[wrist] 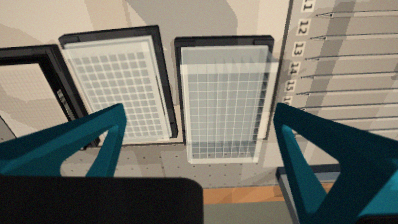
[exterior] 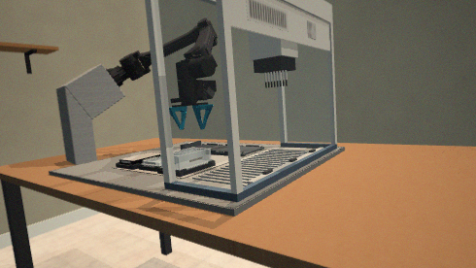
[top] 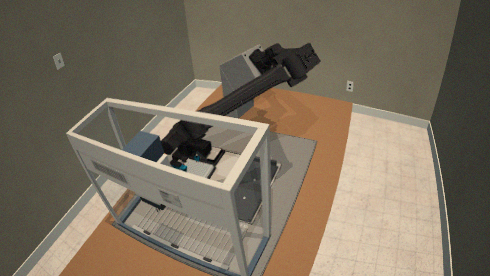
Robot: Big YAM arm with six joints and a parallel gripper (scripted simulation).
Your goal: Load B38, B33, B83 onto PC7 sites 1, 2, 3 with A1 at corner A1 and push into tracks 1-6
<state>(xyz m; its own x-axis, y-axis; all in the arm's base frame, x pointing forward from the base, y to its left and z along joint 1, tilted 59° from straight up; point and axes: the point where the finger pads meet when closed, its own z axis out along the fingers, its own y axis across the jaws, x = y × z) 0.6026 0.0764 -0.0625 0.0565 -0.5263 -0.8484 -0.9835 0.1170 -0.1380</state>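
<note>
Now: the deep-well block B83 100 mm below my hand, 50 mm to the right of it and 30 mm ahead of it. Round my hand: plate nest S3 (110 mm below, 50 mm to the right, 30 mm ahead); carrier PC7 (200 mm to the left, 100 mm below, 90 mm behind); white 96-well plate (100 mm below, 80 mm behind, 50 mm to the right).
</note>
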